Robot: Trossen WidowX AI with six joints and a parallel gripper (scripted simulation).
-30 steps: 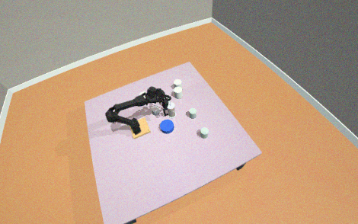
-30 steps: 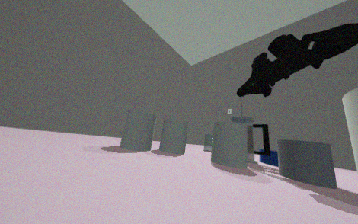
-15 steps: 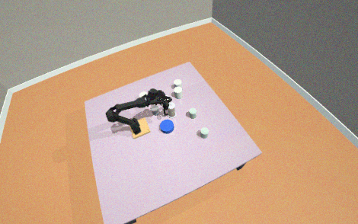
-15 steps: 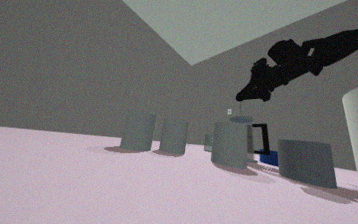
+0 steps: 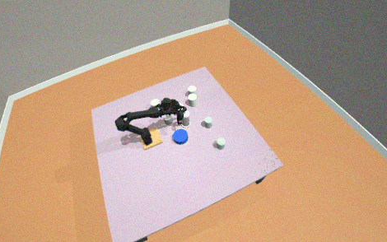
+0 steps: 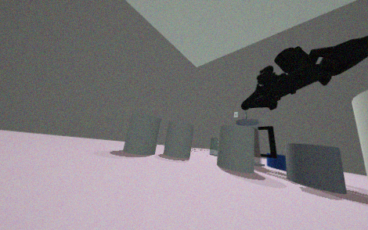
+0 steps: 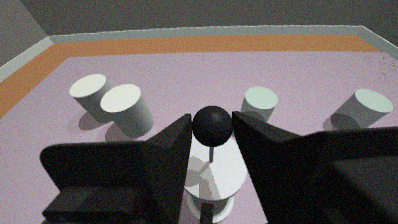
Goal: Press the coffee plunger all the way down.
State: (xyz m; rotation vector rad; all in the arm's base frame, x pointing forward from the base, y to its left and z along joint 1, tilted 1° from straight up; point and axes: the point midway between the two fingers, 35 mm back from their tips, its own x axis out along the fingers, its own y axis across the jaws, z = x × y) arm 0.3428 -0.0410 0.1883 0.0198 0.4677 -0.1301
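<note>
The coffee press lies 30 mm behind my gripper tip, 10 mm to the left of it and 100 mm below it. Also, from my gripper tip: blue disc (130 mm behind, 80 mm to the right, 180 mm below).
</note>
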